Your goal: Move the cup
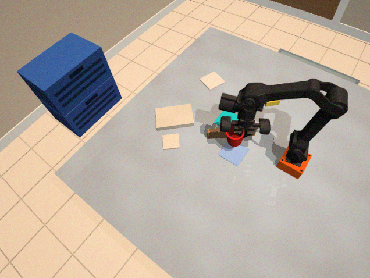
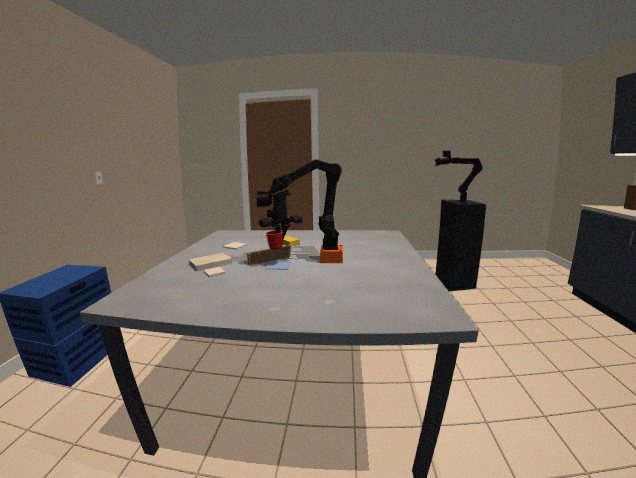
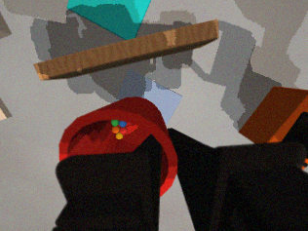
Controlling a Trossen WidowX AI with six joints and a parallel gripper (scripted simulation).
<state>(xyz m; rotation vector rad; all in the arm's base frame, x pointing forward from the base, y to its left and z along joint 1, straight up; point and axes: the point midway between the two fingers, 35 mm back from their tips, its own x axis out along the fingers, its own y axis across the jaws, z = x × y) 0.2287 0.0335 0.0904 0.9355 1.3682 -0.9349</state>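
Right now my gripper tip is 140 mm to the left of the cyan pad, 120 mm above it and 110 mm short of it. From my gripper tip the other things lie so: wooden bar 100 mm below, 60 mm to the right, 60 mm ahead; red cup 30 mm ahead, 10 mm to the left; pale blue pad 120 mm below, 20 mm to the left, 20 mm ahead.
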